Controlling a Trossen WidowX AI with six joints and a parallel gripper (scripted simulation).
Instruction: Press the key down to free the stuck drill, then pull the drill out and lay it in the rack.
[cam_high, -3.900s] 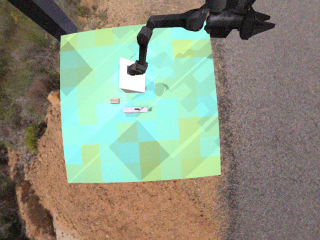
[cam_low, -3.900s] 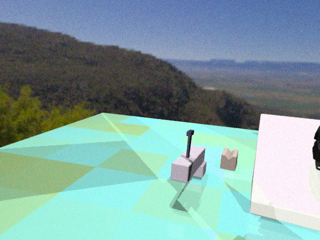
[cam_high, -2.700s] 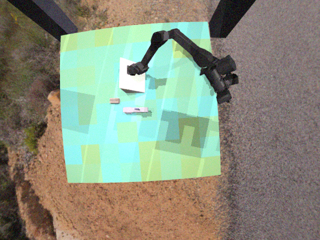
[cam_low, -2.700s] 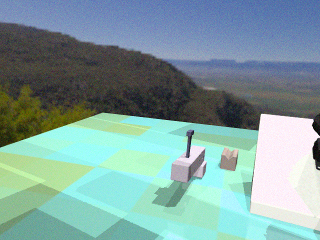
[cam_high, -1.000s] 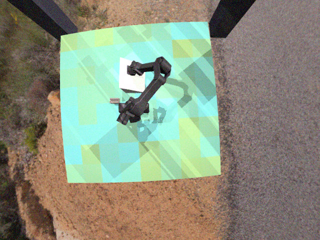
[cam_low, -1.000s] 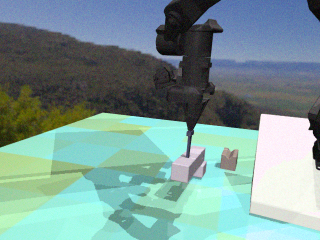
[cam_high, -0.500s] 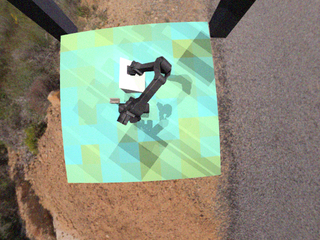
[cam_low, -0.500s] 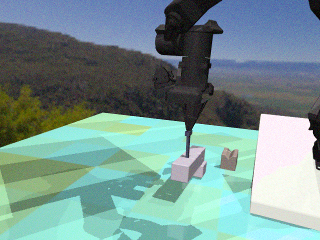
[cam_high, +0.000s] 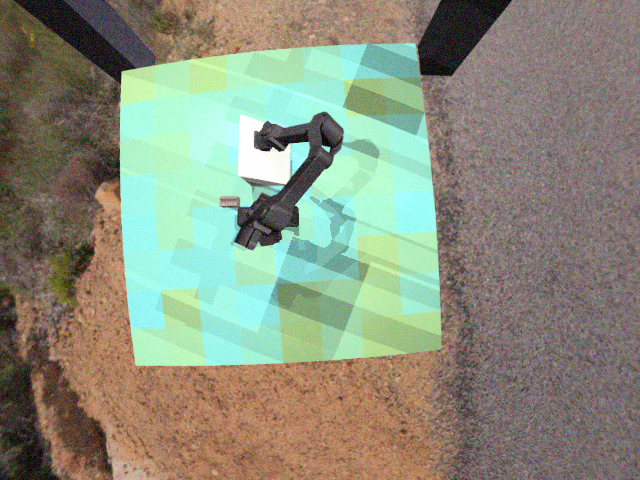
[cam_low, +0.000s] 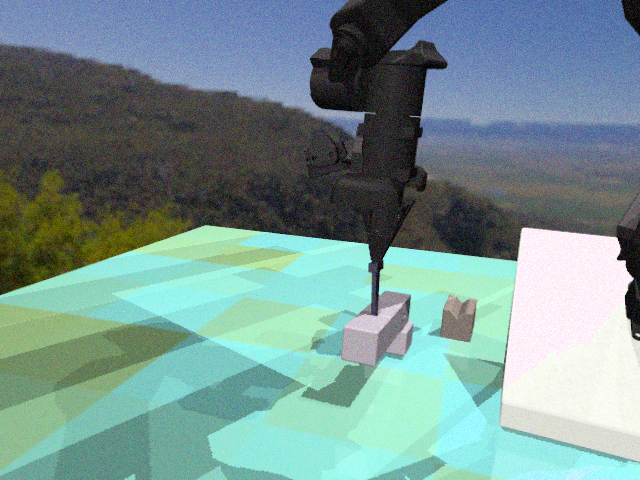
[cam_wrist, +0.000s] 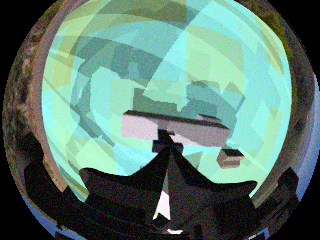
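Right now the dark key is 30 mm below my gripper tip. The rest, counted from my gripper tip: drill: 10 mm behind, 50 mm to the right, 80 mm below; then block: 10 mm behind, 30 mm to the right, 90 mm below; then brown notched rack: 90 mm behind, 190 mm to the right, 120 mm below.
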